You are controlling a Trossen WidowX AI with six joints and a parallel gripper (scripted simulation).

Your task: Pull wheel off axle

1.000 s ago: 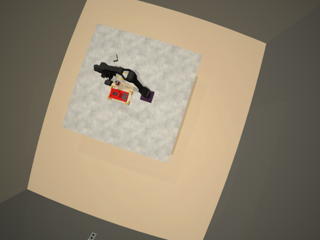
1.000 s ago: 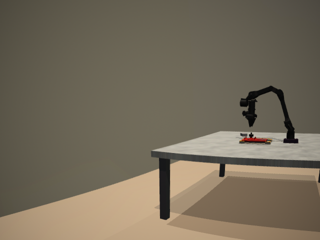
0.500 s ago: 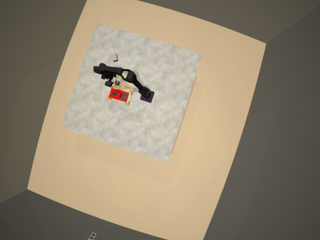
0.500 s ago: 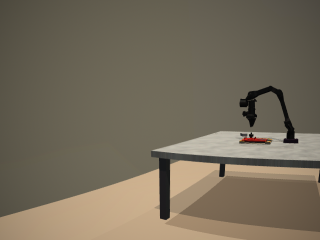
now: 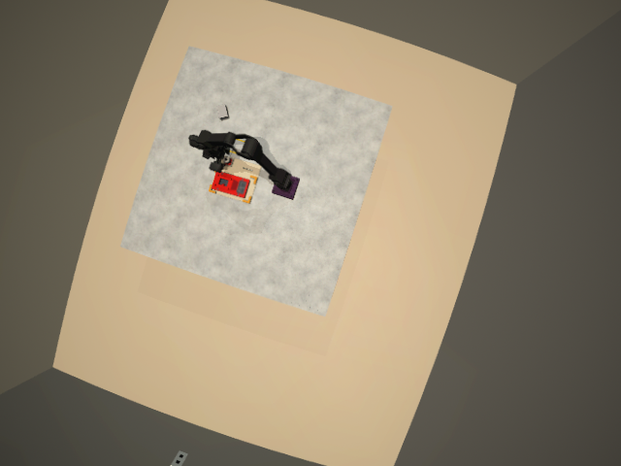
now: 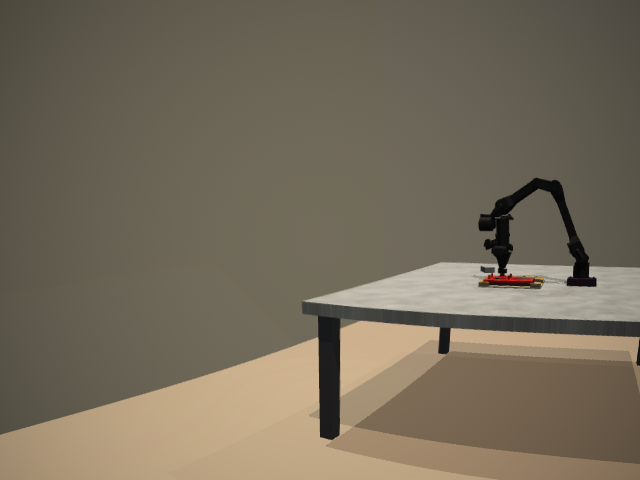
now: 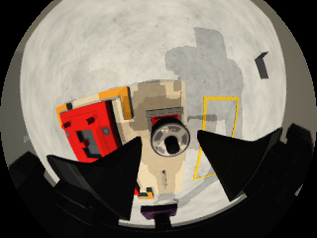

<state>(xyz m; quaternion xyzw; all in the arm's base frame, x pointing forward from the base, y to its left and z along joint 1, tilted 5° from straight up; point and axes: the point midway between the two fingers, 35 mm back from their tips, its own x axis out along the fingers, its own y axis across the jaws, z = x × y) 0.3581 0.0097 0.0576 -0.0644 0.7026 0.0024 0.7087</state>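
Now: the wheel right at my gripper tip.
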